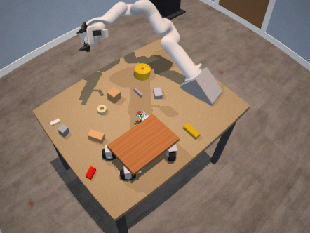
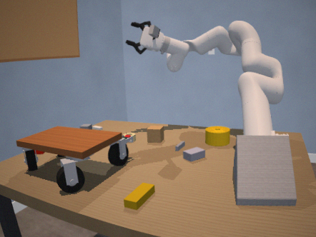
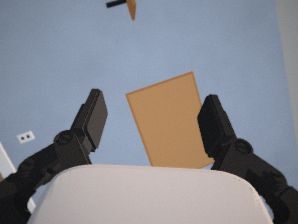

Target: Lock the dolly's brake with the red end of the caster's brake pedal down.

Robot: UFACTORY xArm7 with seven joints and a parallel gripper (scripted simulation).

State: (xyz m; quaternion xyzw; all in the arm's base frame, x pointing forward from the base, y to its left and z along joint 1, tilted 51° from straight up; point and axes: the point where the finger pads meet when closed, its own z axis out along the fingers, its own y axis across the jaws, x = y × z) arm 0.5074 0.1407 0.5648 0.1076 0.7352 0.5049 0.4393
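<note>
My gripper is now 110 mm past the brake pedal, 330 mm to the right of it and 400 mm above it. The rest, counted from my hand: cream ring: 10 mm behind, 100 mm to the left, 470 mm below; then tan cube: 130 mm behind, 80 mm to the left, 450 mm below; then grey cube: 260 mm ahead, 60 mm to the left, 460 mm below.
</note>
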